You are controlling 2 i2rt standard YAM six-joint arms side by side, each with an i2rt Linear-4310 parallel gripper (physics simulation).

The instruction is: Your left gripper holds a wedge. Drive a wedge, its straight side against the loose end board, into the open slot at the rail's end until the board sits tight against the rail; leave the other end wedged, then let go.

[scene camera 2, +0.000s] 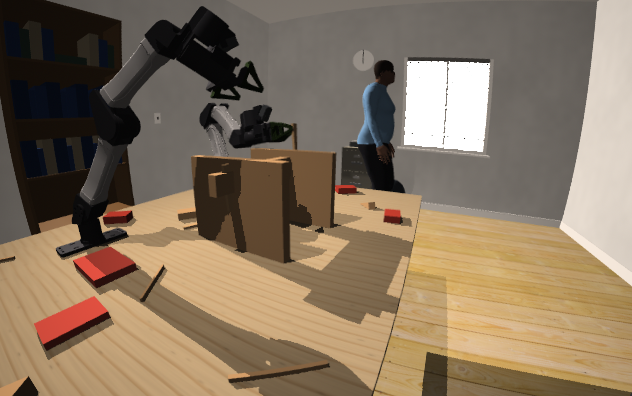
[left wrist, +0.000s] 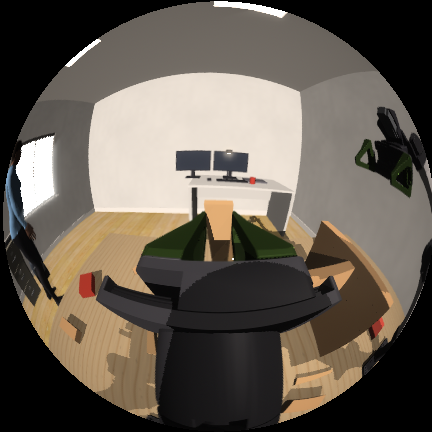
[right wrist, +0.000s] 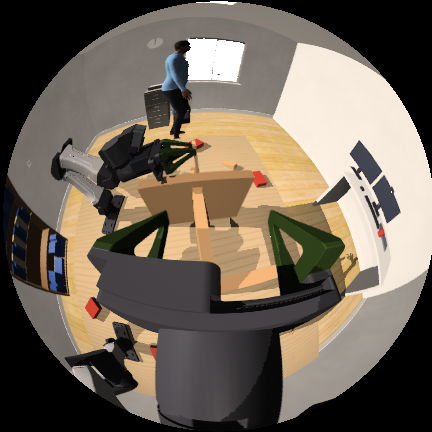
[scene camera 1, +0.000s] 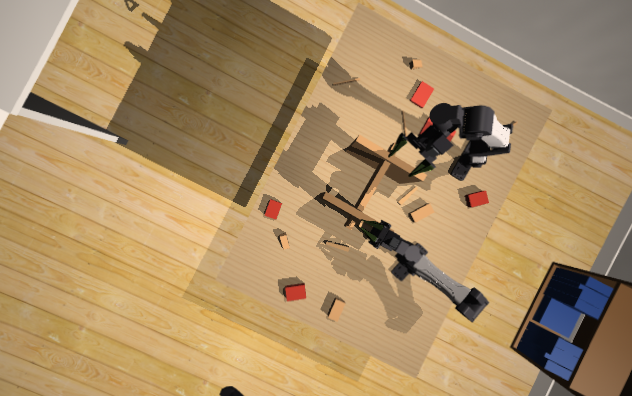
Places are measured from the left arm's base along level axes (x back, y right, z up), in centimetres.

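Pixels of known places: left gripper, fingertip midpoint: (scene camera 2: 294,128) (left wrist: 218,216) (right wrist: 195,147) (scene camera 1: 359,222); right gripper, fingertip midpoint: (scene camera 2: 250,94) (left wrist: 371,168) (right wrist: 217,215) (scene camera 1: 398,166); left arm's base, origin of the base link: (right wrist: 112,214); right arm's base, origin of the base link: (scene camera 2: 93,242) (right wrist: 125,342) (scene camera 1: 465,160).
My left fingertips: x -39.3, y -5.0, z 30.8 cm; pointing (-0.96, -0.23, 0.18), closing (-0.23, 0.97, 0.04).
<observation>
For each thing: its top centre in the pictures, then the offset to it from my left fingertips. "pt": a spot on its surface instead.
- pale wooden wedge, middle of its top: (left wrist: 219,198) (right wrist: 196,142) (scene camera 2: 295,123) (scene camera 1: 359,222) dx -0.2, dy +0.0, dz +1.6 cm
- loose end board, middle of its top: (right wrist: 195,176) (scene camera 2: 289,150) (scene camera 1: 358,214) dx -0.6, dy +2.7, dz -7.1 cm
- rail, middle of its top: (left wrist: 316,273) (right wrist: 202,227) (scene camera 1: 373,185) dx -3.5, dy +15.6, dz -9.2 cm
- rail end, surface spot: (scene camera 1: 349,223) pt dx -0.3, dy -2.2, dz -10.2 cm
- thin strip, middle of its top: (left wrist: 151,334) (scene camera 1: 337,245) dx +7.3, dy -13.3, dz -30.0 cm
My left gripper (scene camera 1: 370,229) (scene camera 2: 288,131) (left wrist: 218,216) (right wrist: 195,147) is shut on a pale wooden wedge (scene camera 1: 361,224) (scene camera 2: 294,135) (left wrist: 219,220) (right wrist: 196,163), held upright near the outer face of the loose end board (scene camera 1: 345,205) (scene camera 2: 315,185) (right wrist: 170,197). The rail (scene camera 1: 372,187) (right wrist: 201,215) joins this board to the other end board (scene camera 1: 367,145) (scene camera 2: 255,210) (left wrist: 350,290). A rail end (scene camera 1: 349,223) sticks out past the loose board; its slot is too small to tell. My right gripper (scene camera 1: 400,164) (scene camera 2: 250,95) (right wrist: 217,215) is open and empty, above the other end board.
Pale wooden blocks (scene camera 1: 421,212) (scene camera 1: 336,309) and a thin strip (scene camera 1: 336,245) lie about. Red blocks (scene camera 1: 272,209) (scene camera 1: 295,292) (scene camera 1: 477,199) lie around the boards. Thin sticks (scene camera 2: 152,283) (scene camera 2: 278,372) lie in front of the near board in scene camera 2.
</observation>
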